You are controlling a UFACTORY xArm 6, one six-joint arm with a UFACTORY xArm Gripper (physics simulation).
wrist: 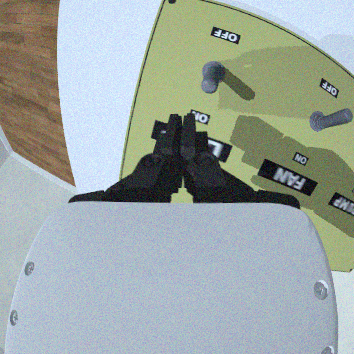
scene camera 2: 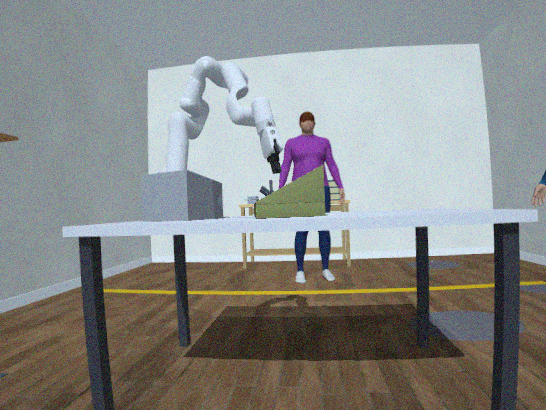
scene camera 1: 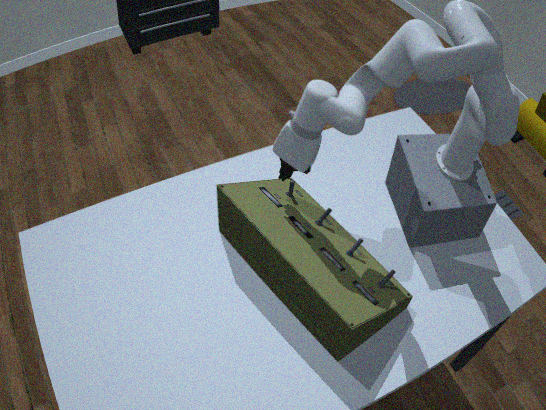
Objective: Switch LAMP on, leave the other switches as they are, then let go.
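Seen in the pictures: gripper, fingertip midpoint: (wrist: 184, 132) (scene camera 2: 277, 172) (scene camera 1: 283, 177); arm's base, origin of the base link: (scene camera 2: 175, 178) (scene camera 1: 454, 162).
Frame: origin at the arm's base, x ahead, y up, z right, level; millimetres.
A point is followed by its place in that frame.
The olive sloped switch panel (scene camera 1: 300, 260) {x 568, y -16, z -14 mm} (scene camera 2: 300, 201) {x 531, y -131, z 277 mm} (wrist: 170, 60) {x 437, y -92, z 254 mm} carries several grey levers. The LAMP lever (scene camera 1: 291, 189) {x 432, y -70, z 209 mm} (scene camera 2: 271, 185) {x 430, y -65, z 218 mm} (wrist: 210, 77) {x 422, y -48, z 214 mm} is at the panel's far end in scene camera 1; it stands more upright than the others, leaning toward its ON side. The FAN lever (scene camera 1: 324, 217) {x 413, y -73, z 90 mm} (wrist: 331, 119) {x 408, y -68, z 99 mm} and the two beyond it lean toward the robot, the OFF side. My gripper (scene camera 1: 284, 178) {x 454, y -18, z 218 mm} (scene camera 2: 276, 172) {x 454, y -18, z 218 mm} (wrist: 184, 132) {x 454, y -18, z 218 mm} is shut and empty, just above the panel and apart from the LAMP lever. In the wrist view its fingers partly hide the LAMP label (wrist: 218, 149) {x 495, y -60, z 179 mm}.
The panel stands on a white table (scene camera 1: 125, 300) {x 953, y -186, z 200 mm} (scene camera 2: 450, 217) {x 926, y -198, z 559 mm}. The robot's grey base block (scene camera 1: 445, 222) {x 120, y -85, z -105 mm} (scene camera 2: 167, 196) {x 0, y -85, z 120 mm} stands beside it. A person in a purple top (scene camera 2: 307, 152) is behind the table. A dark drawer cabinet (scene camera 1: 170, 22) stands beyond the table.
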